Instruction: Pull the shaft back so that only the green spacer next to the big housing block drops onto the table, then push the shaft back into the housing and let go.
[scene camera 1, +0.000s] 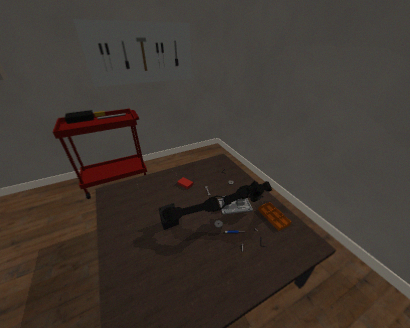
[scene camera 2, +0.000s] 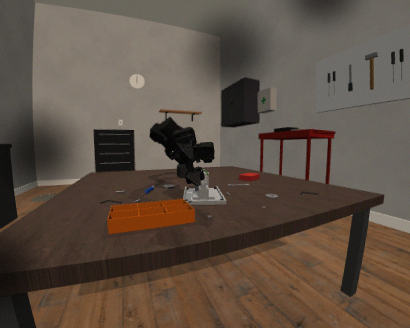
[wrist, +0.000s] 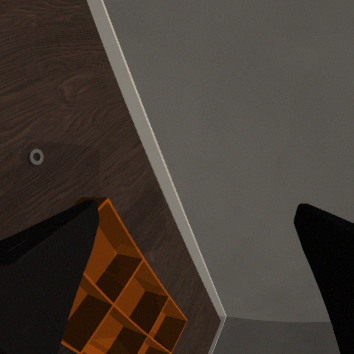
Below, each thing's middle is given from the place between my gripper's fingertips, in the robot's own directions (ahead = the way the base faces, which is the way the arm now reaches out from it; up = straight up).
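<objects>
Relative to the orange compartment tray (scene camera 2: 129, 217), my hand is 11 cm above it, 3 cm past it and 12 cm to the left of it.
</objects>
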